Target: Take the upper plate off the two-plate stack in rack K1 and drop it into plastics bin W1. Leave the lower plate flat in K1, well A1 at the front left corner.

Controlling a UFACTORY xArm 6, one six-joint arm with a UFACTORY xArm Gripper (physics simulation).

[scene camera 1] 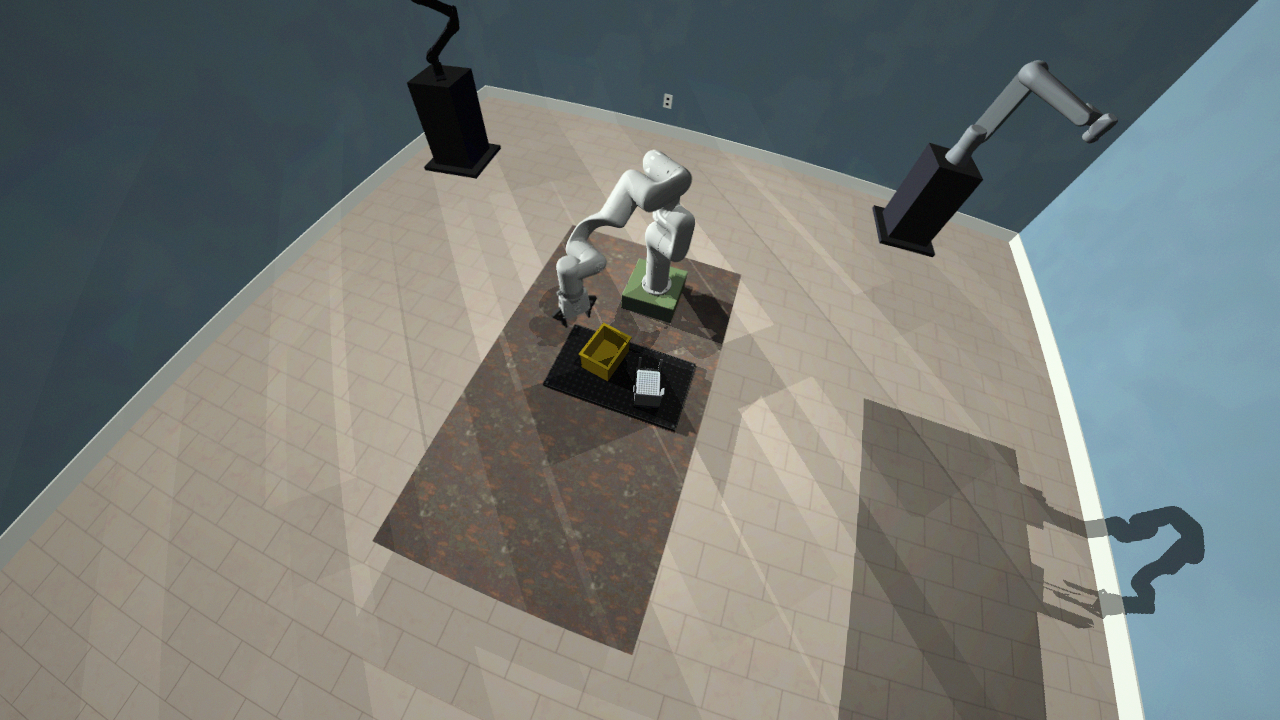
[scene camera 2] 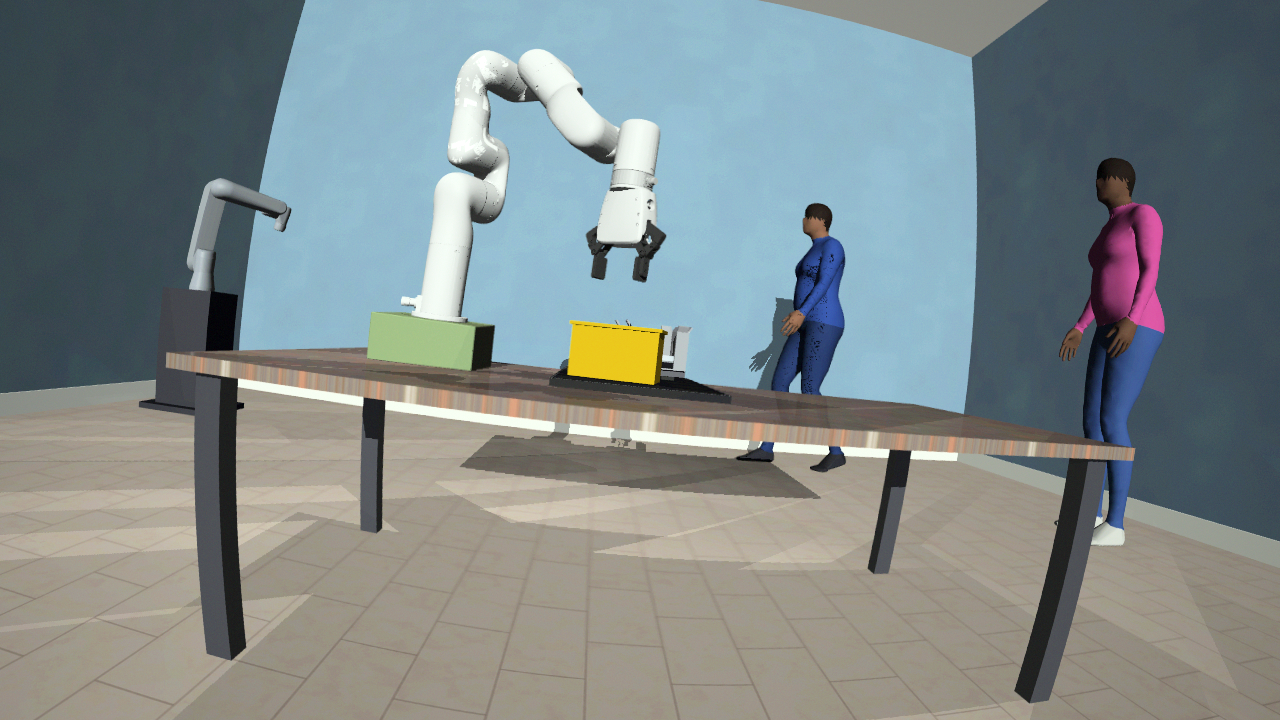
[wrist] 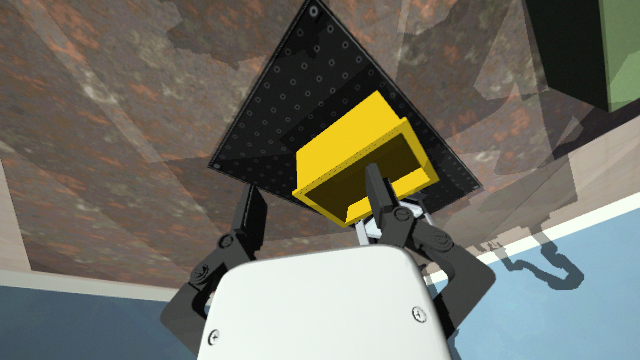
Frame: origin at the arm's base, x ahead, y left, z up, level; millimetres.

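Seen in the pictures: gripper, fingertip midpoint: (scene camera 1: 576, 319) (scene camera 2: 617, 279) (wrist: 312, 185); arm's base, origin of the base link: (scene camera 1: 656, 284) (scene camera 2: 439, 318).
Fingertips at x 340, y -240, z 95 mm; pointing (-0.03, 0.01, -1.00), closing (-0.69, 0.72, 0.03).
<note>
Offsets run from my fingertips to a thing's top centre. Level surfaces: height alone.
My gripper (scene camera 1: 577, 316) (scene camera 2: 619, 273) (wrist: 312, 185) is open and empty, pointing down. It hangs high above the table, beside and above the yellow plastics bin W1 {30 mm ahead, 118 mm left, 75 mm down} (scene camera 1: 597, 362) (scene camera 2: 615, 352) (wrist: 345, 135). In the wrist view one finger overlaps the bin's opening; part of the bin's inside is dark or hidden. The white plate stack {128 mm ahead, 306 mm left, 123 mm down} (scene camera 1: 648, 382) sits in rack K1 {121 mm ahead, 305 mm left, 55 mm down} (scene camera 2: 682, 347) beside the bin. The two plates cannot be told apart at this size. In the wrist view the rack and stack are mostly hidden behind the bin and a finger. Well A1 cannot be made out.
The bin and rack stand on a black perforated board {77 mm ahead, 195 mm left, 174 mm down} (scene camera 1: 569, 377) (wrist: 280, 95) on the brown table {188 mm down} (scene camera 1: 537, 501) (scene camera 2: 805, 422). The arm's green base block (scene camera 1: 651, 304) (scene camera 2: 420, 340) stands behind the board. Two people (scene camera 2: 819, 277) (scene camera 2: 1126, 268) stand beyond the table.
</note>
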